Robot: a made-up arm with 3 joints.
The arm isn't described. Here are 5 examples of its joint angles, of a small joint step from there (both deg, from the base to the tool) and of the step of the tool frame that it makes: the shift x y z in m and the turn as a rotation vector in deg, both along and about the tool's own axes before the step.
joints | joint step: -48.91 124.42 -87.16 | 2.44 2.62 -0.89
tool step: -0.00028 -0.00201 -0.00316 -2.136 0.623 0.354
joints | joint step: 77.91 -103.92 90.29 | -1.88 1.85 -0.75
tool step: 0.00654 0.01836 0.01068 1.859 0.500 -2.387
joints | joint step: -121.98 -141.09 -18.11 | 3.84 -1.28 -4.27
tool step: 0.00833 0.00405 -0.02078 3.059 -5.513 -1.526
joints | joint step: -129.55 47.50 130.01 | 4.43 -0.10 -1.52
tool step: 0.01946 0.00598 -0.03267 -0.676 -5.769 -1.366
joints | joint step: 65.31 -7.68 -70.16 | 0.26 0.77 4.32
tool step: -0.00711 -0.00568 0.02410 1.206 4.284 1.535
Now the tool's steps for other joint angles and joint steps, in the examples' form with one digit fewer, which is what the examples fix.
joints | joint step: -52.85 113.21 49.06 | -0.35 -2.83 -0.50
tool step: -0.0013 -0.0085 -0.0181 -0.24 -2.76 1.22
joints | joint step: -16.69 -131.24 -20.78 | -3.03 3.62 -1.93
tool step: 0.0038 0.0003 -0.0018 -5.11 1.84 0.31
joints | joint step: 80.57 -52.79 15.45 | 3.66 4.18 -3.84
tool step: 0.0011 -0.0109 -0.0146 -3.46 -1.69 1.51
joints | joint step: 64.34 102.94 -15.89 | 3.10 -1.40 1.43
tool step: 0.0029 0.0145 -0.0055 0.82 -1.35 -2.68
